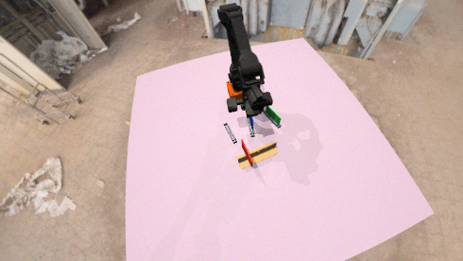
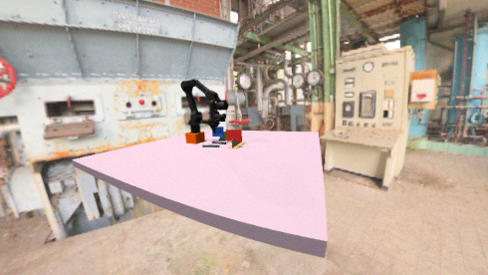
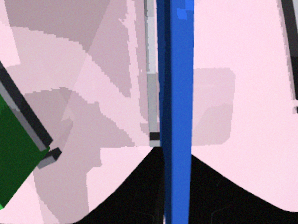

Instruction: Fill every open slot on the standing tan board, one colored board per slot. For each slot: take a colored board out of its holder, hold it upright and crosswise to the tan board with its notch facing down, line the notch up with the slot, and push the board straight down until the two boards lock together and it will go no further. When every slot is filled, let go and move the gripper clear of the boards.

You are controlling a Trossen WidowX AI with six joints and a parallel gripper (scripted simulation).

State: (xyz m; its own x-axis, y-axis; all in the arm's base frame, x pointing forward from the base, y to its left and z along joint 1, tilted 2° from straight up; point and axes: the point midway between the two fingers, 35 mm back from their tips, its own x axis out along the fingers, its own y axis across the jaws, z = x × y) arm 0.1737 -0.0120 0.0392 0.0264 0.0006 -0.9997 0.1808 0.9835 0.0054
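Now: the red board 18 cm ahead of my gripper tip, 8 cm to the right of it and 1 cm below it. The rest, counted from my gripper tip: blue board 3 cm ahead; then tan board 18 cm ahead, 3 cm to the right, 5 cm below; then green board 3 cm ahead, 11 cm to the left, 5 cm below.
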